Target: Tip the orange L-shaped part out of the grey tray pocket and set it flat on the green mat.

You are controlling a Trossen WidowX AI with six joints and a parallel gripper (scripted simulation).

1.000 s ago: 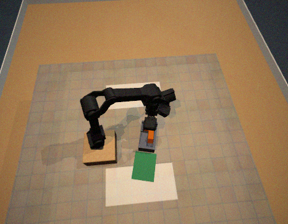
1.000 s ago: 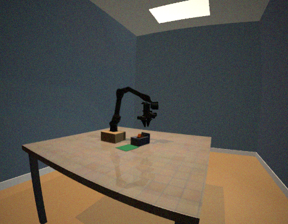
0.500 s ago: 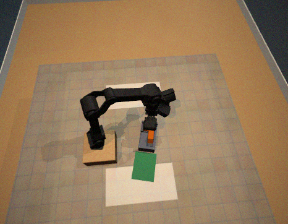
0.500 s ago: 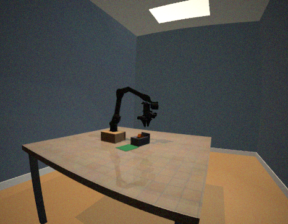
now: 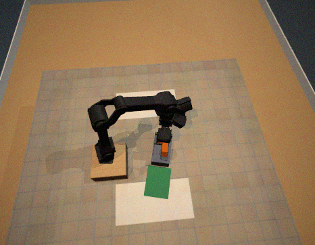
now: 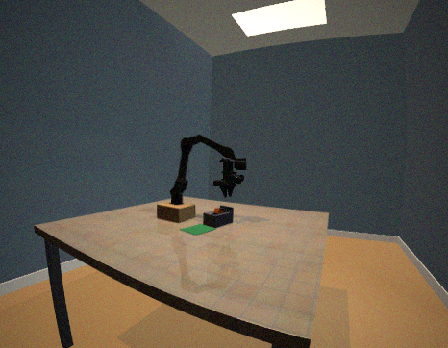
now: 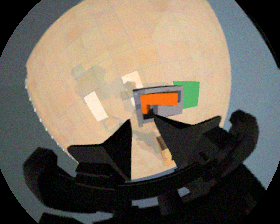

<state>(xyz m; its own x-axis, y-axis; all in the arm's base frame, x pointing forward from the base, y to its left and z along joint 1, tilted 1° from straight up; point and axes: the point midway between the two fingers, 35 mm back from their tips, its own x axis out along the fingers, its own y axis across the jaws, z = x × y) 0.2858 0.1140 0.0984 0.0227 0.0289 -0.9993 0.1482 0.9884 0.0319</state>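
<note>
My gripper tip is 100 mm above the orange L-shaped part, 50 mm to the left of it and 10 mm past it. From my gripper tip the other things lie so: green mat 220 mm to the right, 160 mm below, 40 mm behind.
</note>
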